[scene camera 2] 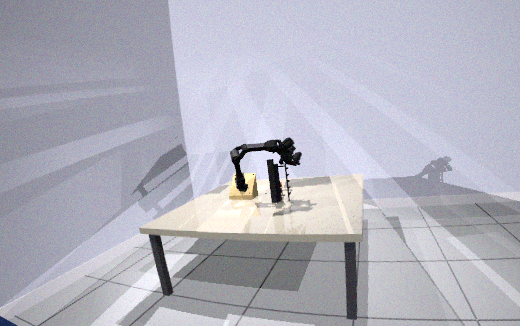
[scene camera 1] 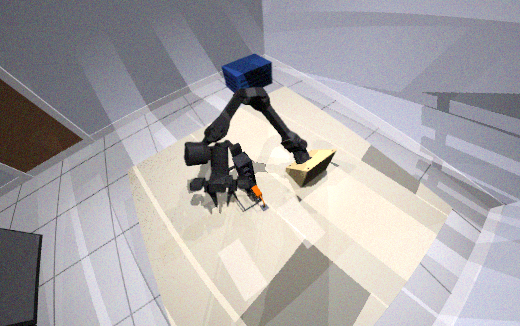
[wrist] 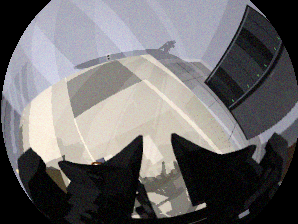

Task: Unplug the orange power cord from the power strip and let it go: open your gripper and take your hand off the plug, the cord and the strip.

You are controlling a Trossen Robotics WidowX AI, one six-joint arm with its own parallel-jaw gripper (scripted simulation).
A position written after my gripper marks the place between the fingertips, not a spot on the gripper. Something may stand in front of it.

I see my gripper (scene camera 1: 222, 206).
My gripper shows as well in the wrist view (wrist: 157, 137).
